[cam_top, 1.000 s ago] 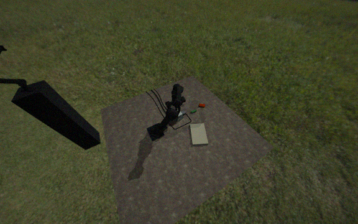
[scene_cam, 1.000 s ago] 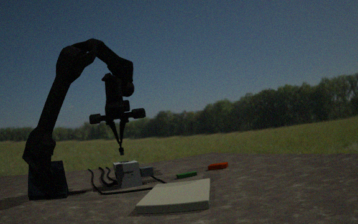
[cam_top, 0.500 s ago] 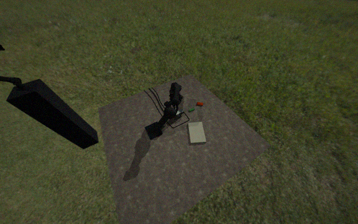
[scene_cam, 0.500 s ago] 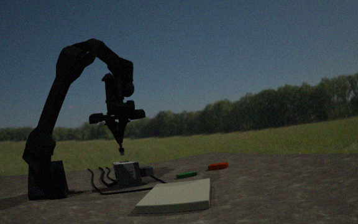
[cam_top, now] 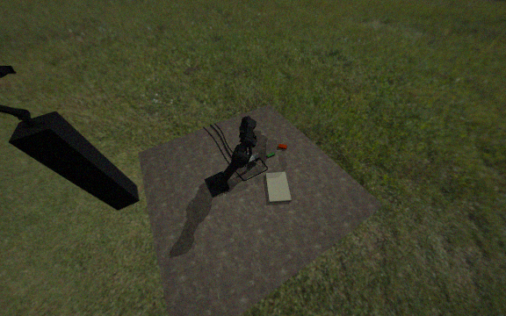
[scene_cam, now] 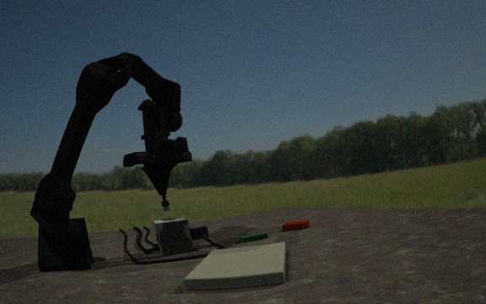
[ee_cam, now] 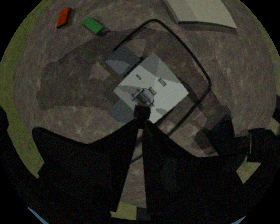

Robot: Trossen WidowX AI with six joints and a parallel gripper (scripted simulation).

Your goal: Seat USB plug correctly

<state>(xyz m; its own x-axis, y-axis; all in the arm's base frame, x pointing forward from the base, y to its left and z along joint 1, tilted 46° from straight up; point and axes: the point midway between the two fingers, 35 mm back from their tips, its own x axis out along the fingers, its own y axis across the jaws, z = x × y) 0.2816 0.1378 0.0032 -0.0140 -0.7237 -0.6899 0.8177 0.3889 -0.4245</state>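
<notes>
Now: the dark USB plug 2 cm below my gripper tip. The rest, counted from my gripper tip: green piece 19 cm ahead, 4 cm to the right, 13 cm below; then flat pale slab 7 cm ahead, 30 cm to the right, 13 cm below; then orange piece 32 cm ahead, 2 cm to the right, 13 cm below.
</notes>
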